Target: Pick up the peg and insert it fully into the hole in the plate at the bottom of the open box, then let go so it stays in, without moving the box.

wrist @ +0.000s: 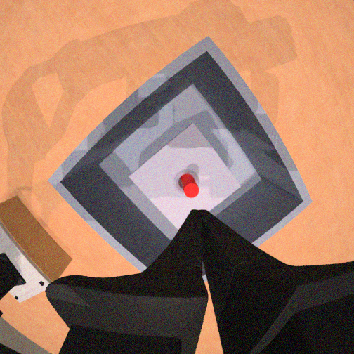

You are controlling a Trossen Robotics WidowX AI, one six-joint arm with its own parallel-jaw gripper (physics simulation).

The picture shows: the gripper and a grey box.
